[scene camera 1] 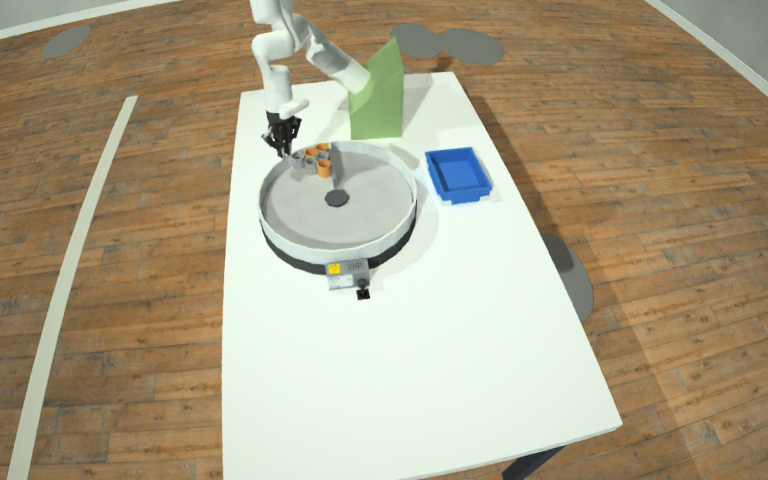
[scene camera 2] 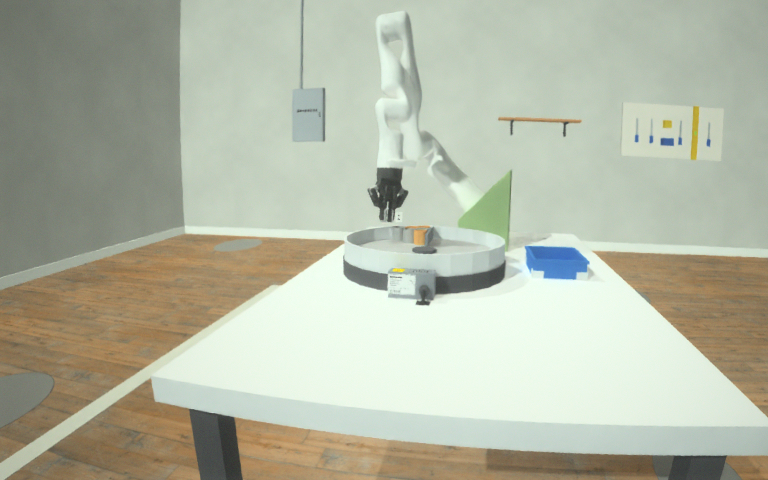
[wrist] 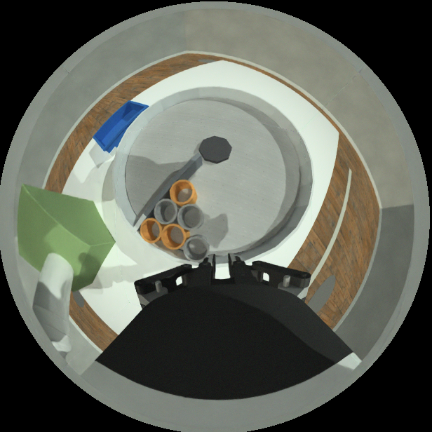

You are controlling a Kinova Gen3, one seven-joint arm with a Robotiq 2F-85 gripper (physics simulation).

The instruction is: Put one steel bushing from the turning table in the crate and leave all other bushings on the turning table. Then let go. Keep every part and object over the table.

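Frame: origin at the arm's base, x ahead, y left, z up, level; metres.
Seen in the pictures: gripper, fingertip midpoint: (scene camera 1: 285, 155) (scene camera 2: 386, 222); arm's base at its link origin: (scene camera 1: 360, 82) (scene camera 2: 475, 203).
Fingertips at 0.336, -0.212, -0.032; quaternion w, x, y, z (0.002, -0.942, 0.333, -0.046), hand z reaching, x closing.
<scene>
Offsets run from my fingertips to a thing's top centre, as dx, dy, dz. "spot": to the spot under its first point.
The turning table (scene camera 1: 396, 234) (scene camera 2: 453, 260) (wrist: 306, 180) holds three grey steel bushings beside orange ones at its back left in scene camera 1. In the wrist view one steel bushing (wrist: 196, 239) is near the rim, closest to the fingers; another (wrist: 202, 218) and a third (wrist: 156, 212) stand among the orange bushings. The blue crate {+0.007, +0.491, -0.056} (scene camera 1: 465, 195) (scene camera 2: 556, 267) (wrist: 118, 131) stands right of the turning table in the scene views and looks empty. My gripper (scene camera 1: 284, 153) (scene camera 2: 386, 219) (wrist: 221, 260) points down above the back-left rim. Its fingers are a little apart, with nothing between them.
Three orange bushings {+0.021, +0.110, -0.015} (scene camera 1: 323, 169) (scene camera 2: 419, 237) (wrist: 173, 194) stand in the cluster beside the grey divider {spot: -0.013, +0.136, -0.053} (scene camera 1: 334, 165) (wrist: 170, 186). A green wedge (scene camera 1: 376, 107) (scene camera 2: 492, 215) (wrist: 65, 230) rises behind the turning table. A grey control box {spot: +0.380, +0.162, -0.069} (scene camera 1: 339, 280) (scene camera 2: 402, 284) is at its front.
</scene>
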